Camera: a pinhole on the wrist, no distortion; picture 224 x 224 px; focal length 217.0 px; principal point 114.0 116.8 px. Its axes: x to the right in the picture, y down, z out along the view. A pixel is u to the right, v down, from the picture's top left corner.
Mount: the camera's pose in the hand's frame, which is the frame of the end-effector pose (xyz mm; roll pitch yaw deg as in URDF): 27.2 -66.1 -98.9 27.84 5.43 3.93
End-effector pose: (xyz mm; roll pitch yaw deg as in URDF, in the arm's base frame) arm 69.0 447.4 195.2 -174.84 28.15 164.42
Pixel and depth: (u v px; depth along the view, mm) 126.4 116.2 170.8
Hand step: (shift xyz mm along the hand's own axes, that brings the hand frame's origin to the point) 56.6 -144.4 50.3
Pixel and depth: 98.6 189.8 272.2
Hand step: 37.9 -111.6 185.1
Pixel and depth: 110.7 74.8 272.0
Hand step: 55.4 -238.2 116.5
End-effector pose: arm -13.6 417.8 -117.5 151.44 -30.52 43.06
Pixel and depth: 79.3 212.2 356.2
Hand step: 9.2 -95.3 292.9
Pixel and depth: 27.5 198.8 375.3
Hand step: -80.4 -123.5 311.6
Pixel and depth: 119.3 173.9 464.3
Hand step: 90.1 -170.8 365.5
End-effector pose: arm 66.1 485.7 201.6 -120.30 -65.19 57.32
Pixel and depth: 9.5 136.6 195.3
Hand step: -43.9 -146.6 90.2
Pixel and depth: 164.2 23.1 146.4
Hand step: 78.8 -187.1 -2.6
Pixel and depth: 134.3 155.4 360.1
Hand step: 101.2 -172.8 244.7
